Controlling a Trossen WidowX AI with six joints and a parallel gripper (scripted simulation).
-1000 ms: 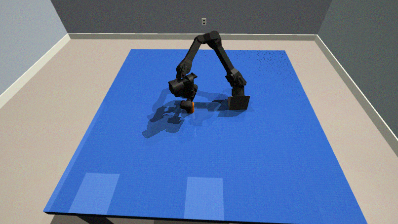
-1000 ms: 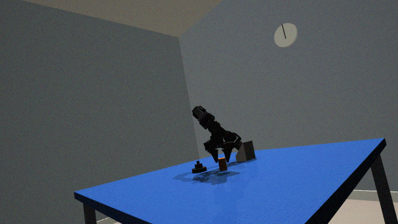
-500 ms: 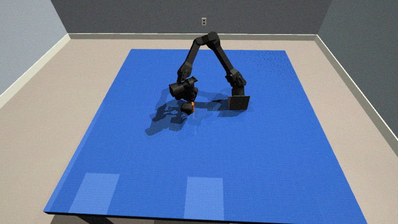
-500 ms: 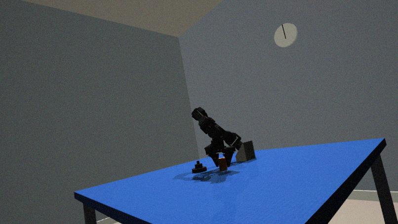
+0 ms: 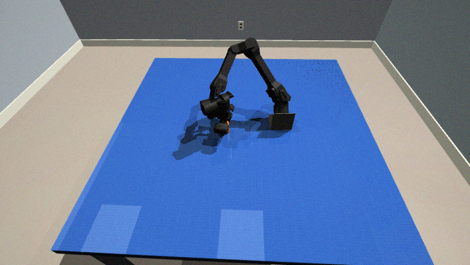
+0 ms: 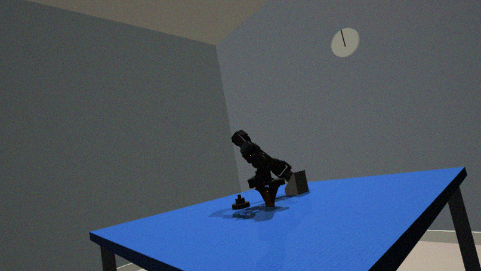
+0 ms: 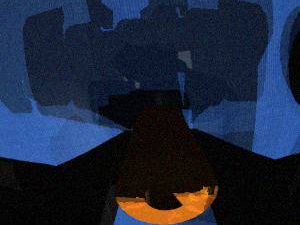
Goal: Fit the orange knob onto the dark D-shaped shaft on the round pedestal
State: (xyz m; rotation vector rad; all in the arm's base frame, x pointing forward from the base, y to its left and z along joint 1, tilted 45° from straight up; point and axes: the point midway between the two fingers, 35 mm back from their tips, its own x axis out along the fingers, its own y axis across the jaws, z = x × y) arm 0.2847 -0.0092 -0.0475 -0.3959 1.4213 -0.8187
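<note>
Now: gripper tip 1 cm short of the dark round pedestal, 16 cm to the left of it and 2 cm below it. The rest, counted from my gripper tip: orange knob 2 cm above.
</note>
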